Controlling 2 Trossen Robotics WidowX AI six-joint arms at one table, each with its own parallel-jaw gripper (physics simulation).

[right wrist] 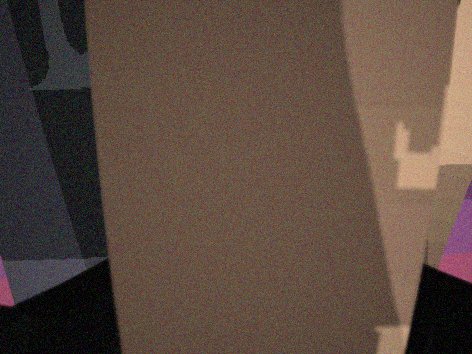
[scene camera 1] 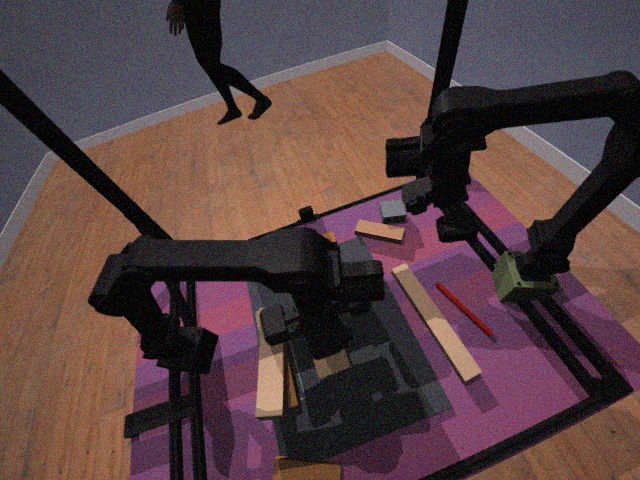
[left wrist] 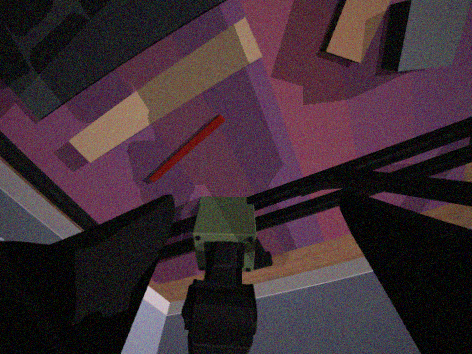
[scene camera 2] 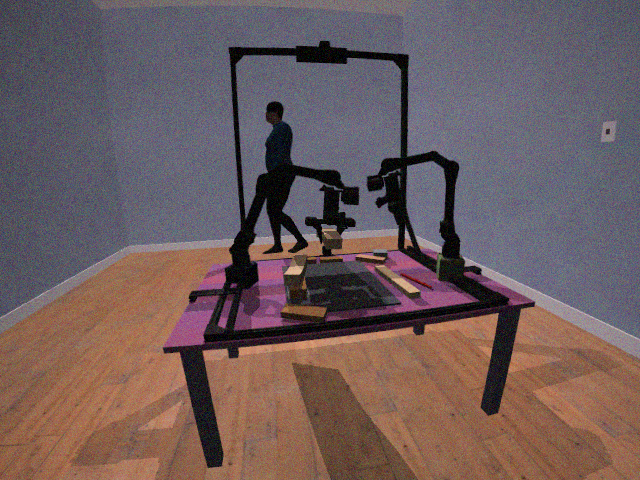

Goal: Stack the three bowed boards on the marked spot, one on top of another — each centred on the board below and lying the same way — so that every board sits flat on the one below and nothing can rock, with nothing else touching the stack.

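Frame: origin at the left arm's base, x ahead, y left, z up, level; metres.
Where they show: left gripper, fingertip midpoint: (left wrist: 257, 201) (scene camera 2: 398, 223); right gripper, fingertip midpoint: (right wrist: 250, 243); left arm's base at its link origin: (scene camera 1: 531, 268) (left wrist: 224, 254) (scene camera 2: 450, 256); right arm's base at its link origin: (scene camera 1: 179, 346) (scene camera 2: 241, 265).
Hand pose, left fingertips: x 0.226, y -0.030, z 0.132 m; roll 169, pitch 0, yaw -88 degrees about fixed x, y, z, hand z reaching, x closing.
Each offset is from my left fingertips to the top centre of the thing. Level surfaces: height alone.
My right gripper (scene camera 1: 324, 344) (scene camera 2: 330, 230) is shut on a tan board @[dx +0.265, dy +0.203, dz +0.004 m] (scene camera 2: 331, 239) (scene camera 1: 332, 364) and holds it well above the dark grey marked mat @[dz -0.218 m] (scene camera 1: 413, 348) (scene camera 2: 351, 290). The board fills the right wrist view (right wrist: 227, 175). Another tan board @[dx +0.374, dy +0.281, dz -0.115 m] (scene camera 1: 270, 376) (scene camera 2: 294, 273) lies along the mat's left edge, on top of a darker piece whose shape I cannot tell. A long tan board (scene camera 1: 437, 324) (scene camera 2: 398, 281) (left wrist: 164, 91) lies to the right of the mat. My left gripper (scene camera 1: 417, 195) (scene camera 2: 385, 200) is open and empty, high above the table's far right corner.
A short tan board (scene camera 1: 380, 230) (left wrist: 357, 31) and a grey block @[dx +0.091, dy -0.210, dz -0.189 m] (scene camera 1: 392, 210) lie at the back. A red stick @[dx -0.080, dy +0.101, dz -0.219 m] (scene camera 1: 465, 310) (left wrist: 185, 149) lies right of the long board. A green block (scene camera 1: 510, 278) (left wrist: 224, 221) sits at the left arm's base. Another tan board @[dx +0.276, dy +0.489, dz -0.193 m] (scene camera 1: 304, 469) (scene camera 2: 304, 311) lies at the front edge.
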